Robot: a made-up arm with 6 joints. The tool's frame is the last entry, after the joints. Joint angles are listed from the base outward. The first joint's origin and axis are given. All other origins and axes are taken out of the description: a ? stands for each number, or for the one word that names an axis. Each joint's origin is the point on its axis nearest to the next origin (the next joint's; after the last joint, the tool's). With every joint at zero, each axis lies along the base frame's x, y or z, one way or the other. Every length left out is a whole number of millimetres.
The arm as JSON. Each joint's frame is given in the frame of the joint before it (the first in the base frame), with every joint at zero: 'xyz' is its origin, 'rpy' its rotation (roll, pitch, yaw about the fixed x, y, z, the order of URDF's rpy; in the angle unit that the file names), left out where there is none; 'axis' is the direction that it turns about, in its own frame. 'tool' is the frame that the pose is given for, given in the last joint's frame.
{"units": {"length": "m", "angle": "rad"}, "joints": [
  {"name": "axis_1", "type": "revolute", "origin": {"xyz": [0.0, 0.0, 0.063]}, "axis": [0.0, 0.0, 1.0]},
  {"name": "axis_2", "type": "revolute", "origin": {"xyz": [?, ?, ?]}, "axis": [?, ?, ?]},
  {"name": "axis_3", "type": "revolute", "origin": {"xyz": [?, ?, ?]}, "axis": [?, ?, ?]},
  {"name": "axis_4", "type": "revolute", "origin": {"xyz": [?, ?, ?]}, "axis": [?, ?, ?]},
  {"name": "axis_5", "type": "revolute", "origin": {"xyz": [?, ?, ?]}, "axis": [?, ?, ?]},
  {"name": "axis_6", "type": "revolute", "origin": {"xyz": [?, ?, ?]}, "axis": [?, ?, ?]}
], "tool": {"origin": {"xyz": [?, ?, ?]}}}
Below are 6 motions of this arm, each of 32 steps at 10 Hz.
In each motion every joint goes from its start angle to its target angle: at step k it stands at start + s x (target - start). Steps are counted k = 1, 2, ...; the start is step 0. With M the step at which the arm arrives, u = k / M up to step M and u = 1 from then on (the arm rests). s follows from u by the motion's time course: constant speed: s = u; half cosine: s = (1 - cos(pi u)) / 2; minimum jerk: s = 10 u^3 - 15 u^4 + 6 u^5.
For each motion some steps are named. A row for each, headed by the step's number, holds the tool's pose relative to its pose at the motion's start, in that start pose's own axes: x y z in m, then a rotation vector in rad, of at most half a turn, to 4 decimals.
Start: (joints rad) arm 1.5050 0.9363 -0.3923 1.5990 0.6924 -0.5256
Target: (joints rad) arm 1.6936 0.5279 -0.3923 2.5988 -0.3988 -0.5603
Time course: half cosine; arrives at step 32
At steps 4, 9, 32:
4: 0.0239 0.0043 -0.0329 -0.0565 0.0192 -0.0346
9: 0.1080 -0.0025 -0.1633 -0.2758 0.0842 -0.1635
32: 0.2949 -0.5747 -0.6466 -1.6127 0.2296 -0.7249

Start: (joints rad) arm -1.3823 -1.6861 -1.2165 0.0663 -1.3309 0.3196
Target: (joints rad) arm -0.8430 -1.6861 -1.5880 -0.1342 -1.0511 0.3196
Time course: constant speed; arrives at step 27
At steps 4, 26, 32:
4: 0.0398 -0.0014 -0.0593 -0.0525 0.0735 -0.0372
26: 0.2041 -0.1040 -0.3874 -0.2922 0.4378 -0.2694
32: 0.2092 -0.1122 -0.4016 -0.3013 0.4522 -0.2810

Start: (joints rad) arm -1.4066 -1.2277 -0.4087 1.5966 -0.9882 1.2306
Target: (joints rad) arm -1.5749 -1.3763 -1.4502 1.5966 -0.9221 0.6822
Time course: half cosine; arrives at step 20
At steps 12, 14, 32:
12: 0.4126 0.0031 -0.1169 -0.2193 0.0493 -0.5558
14: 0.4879 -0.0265 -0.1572 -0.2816 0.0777 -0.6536
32: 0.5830 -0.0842 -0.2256 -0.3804 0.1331 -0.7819

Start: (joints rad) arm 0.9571 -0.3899 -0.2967 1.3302 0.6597 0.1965
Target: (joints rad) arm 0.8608 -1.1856 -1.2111 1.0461 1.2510 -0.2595
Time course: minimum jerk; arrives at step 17
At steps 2, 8, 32:
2: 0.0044 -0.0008 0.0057 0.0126 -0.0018 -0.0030
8: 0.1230 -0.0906 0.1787 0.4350 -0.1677 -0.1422
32: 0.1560 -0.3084 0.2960 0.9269 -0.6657 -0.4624

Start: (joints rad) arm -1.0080 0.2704 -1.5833 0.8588 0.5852 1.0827
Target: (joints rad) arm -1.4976 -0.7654 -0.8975 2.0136 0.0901 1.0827
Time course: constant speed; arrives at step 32
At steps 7, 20, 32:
7: 0.0792 0.0479 -0.0014 0.0540 -0.0168 -0.0736
20: 0.2207 0.0814 0.0855 0.2900 -0.0913 -0.3223
32: 0.3342 -0.0406 0.2280 0.6623 -0.0994 -0.6701

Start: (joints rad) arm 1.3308 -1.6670 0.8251 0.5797 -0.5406 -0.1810
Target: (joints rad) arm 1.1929 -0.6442 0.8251 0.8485 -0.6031 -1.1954
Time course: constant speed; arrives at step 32
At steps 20, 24, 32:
20: 0.0183 -0.1373 0.1567 0.1153 -0.1603 0.2204
24: 0.0361 -0.1657 0.1817 0.1566 -0.1924 0.2551
32: 0.0840 -0.2202 0.2222 0.2553 -0.2554 0.3074

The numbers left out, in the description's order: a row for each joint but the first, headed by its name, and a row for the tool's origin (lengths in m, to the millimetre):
axis_2: xyz 0.063 -0.338 0.0, axis 0.0 1.0 0.0
axis_3: xyz -0.354 0.0 -0.061, axis 0.0 0.0 1.0
axis_4: xyz 0.043 0.083 0.0, axis -1.0 0.0 0.0
axis_5: xyz 0.0 -0.027 0.059, axis 0.0 0.0 1.0
axis_6: xyz 0.105 0.542 0.0, axis 0.0 1.0 0.0
tool: xyz -0.073 0.0 0.113

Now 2 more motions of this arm.
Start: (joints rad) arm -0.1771 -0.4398 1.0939 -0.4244 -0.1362 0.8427
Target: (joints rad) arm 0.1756 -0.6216 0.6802 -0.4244 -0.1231 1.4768
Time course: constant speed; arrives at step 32
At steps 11, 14, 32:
11: 0.0245 -0.0579 0.0014 -0.0125 0.1290 -0.0069
14: 0.0309 -0.0738 0.0034 -0.0142 0.1630 -0.0068
32: 0.0655 -0.1678 0.0287 -0.0139 0.3599 0.0160

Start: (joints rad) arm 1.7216 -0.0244 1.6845 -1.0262 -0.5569 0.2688
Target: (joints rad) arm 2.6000 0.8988 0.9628 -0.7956 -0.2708 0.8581
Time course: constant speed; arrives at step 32
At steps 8, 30, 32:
8: -0.1223 -0.0166 0.1430 0.0946 0.2684 0.1194
30: -0.0563 -0.0616 0.5199 0.2690 1.1234 0.1096
32: -0.0259 -0.0608 0.5378 0.2764 1.2057 0.0832

